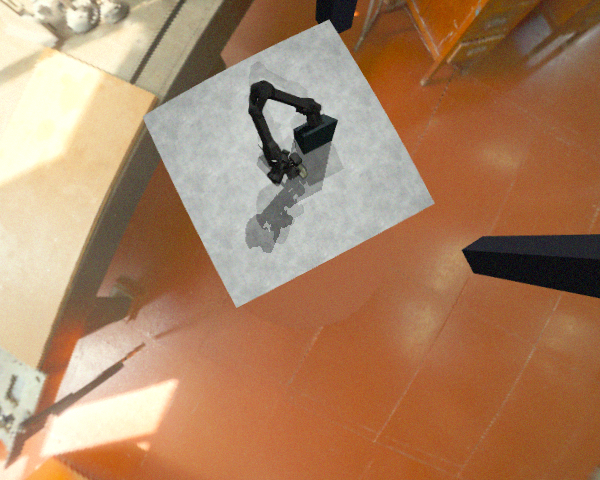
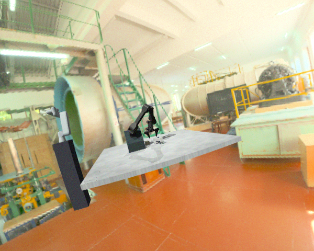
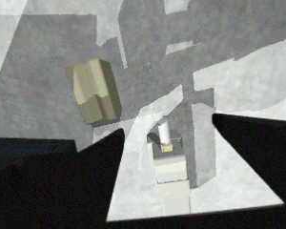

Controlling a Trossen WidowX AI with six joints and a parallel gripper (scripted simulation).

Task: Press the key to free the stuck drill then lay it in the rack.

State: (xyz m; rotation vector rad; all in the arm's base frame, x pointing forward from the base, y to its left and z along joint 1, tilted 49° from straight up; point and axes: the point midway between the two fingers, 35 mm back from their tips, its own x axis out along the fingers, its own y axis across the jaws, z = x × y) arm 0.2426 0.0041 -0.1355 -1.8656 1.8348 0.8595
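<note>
Right now my gripper tip is 70 mm to the left of the drill, 10 mm short of it and 10 mm above it. Also, from my gripper tip: small fixture: 120 mm to the right, 20 mm below, 20 mm ahead.
</note>
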